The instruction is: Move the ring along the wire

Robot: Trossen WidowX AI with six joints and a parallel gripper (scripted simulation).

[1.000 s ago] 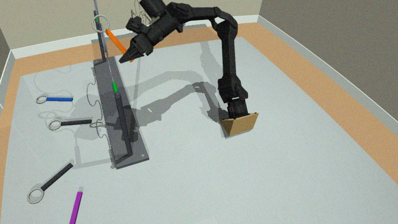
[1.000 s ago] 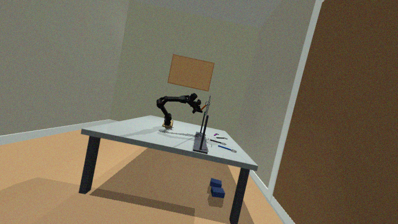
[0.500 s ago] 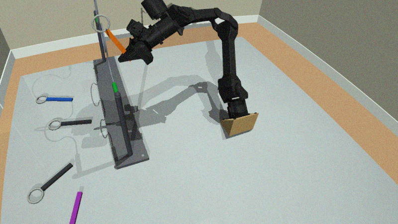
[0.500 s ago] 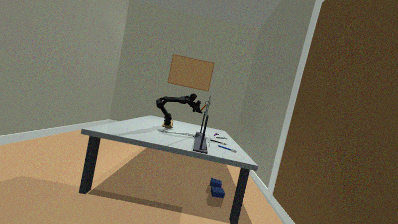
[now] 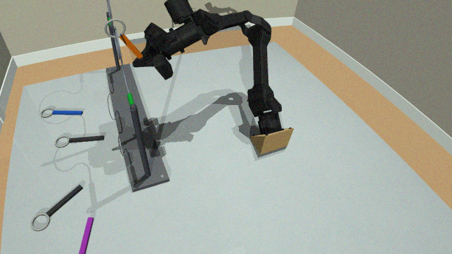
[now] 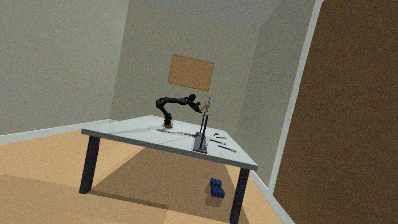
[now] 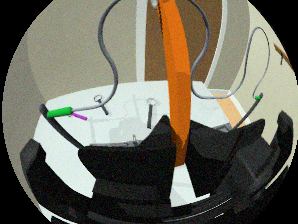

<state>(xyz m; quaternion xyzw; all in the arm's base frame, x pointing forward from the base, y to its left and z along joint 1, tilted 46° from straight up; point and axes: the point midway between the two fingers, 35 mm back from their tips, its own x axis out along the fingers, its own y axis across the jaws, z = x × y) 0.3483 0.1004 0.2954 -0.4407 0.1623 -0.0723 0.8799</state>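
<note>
My gripper tip is 1 cm short of the ring with orange handle, 1 cm to the right of it and 8 cm below it. The rest, counted from my gripper tip: blue-handled ring 33 cm ahead, 16 cm to the right, 26 cm below.
</note>
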